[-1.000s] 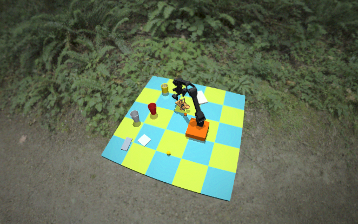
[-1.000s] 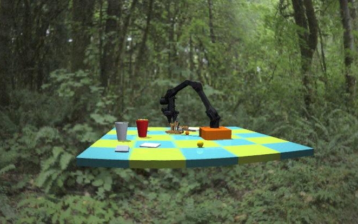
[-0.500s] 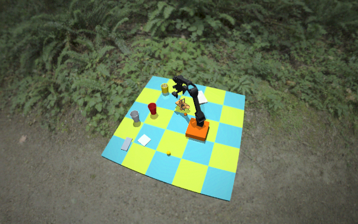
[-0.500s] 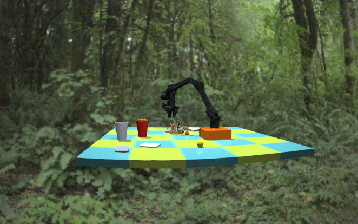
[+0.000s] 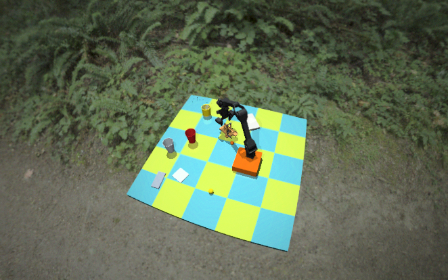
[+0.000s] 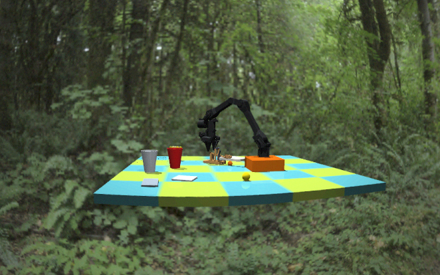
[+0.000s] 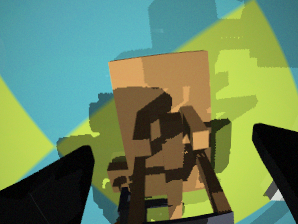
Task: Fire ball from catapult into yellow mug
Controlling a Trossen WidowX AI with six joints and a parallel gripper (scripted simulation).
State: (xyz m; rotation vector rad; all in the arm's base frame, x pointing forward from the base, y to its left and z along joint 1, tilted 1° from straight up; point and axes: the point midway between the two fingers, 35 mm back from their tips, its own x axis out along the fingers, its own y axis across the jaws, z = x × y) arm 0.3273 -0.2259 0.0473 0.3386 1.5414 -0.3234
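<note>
The orange ball is 13 cm to the left of my gripper tip, 12 cm behind it and 7 cm below it. The rest, counted from my gripper tip: wooden catapult: 6 cm behind, 5 cm to the left, 3 cm below; yellow mug: 26 cm ahead, 11 cm to the right, 5 cm below; red mug: 25 cm to the left, 22 cm ahead, 5 cm below.
</note>
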